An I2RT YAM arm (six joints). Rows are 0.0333 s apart.
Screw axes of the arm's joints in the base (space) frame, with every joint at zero. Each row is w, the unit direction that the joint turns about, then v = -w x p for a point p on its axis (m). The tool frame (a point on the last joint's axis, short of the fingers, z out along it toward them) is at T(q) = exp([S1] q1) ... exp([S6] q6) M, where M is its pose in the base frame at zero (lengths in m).
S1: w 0 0 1 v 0.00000 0.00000 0.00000
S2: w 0 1 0 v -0.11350 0.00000 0.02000
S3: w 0 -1 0 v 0.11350 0.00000 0.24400
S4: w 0 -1 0 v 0.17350 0.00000 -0.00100
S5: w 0 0 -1 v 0.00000 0.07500 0.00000
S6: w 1 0 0 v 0.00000 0.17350 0.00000
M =
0 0 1 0.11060
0 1 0 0.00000
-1 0 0 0.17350
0 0 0 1
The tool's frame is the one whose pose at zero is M.
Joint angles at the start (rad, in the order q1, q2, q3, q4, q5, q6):
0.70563 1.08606 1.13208 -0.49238 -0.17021 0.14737
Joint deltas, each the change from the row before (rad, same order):
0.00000 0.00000 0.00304 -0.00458 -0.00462 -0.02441
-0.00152 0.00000 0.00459 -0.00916 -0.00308 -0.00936
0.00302 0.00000 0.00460 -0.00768 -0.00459 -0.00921
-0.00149 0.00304 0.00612 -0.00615 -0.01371 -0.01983
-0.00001 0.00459 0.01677 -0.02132 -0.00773 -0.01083
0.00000 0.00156 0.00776 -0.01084 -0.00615 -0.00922
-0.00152 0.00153 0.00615 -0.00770 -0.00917 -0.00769
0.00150 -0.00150 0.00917 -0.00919 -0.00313 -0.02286
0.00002 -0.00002 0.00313 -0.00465 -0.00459 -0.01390
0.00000 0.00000 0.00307 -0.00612 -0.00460 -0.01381
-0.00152 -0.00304 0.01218 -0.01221 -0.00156 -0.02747
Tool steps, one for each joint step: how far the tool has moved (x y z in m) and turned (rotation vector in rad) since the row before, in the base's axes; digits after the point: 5 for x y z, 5 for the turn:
-0.00035 -0.00008 0.00060 -0.01327 -0.01478 0.01456
-0.00026 -0.00055 0.00067 -0.00720 -0.00228 0.00526
-0.00097 0.00032 0.00082 -0.00559 -0.00289 0.01112
0.00012 0.00027 0.00086 -0.00826 -0.00792 0.01941
-0.00044 -0.00002 0.00262 -0.00913 0.00140 0.01165
-0.00044 -0.00009 0.00125 -0.00578 -0.00132 0.00957
-0.00014 -0.00017 0.00102 -0.00284 -0.00052 0.01007
-0.00120 -0.00042 0.00252 -0.00982 -0.01687 0.01448
-0.00039 -0.00012 0.00062 -0.00654 -0.00767 0.01030
-0.00044 -0.00017 0.00045 -0.00743 -0.00645 0.01026
-0.00123 -0.00144 0.00354 -0.01149 -0.02203 0.01214

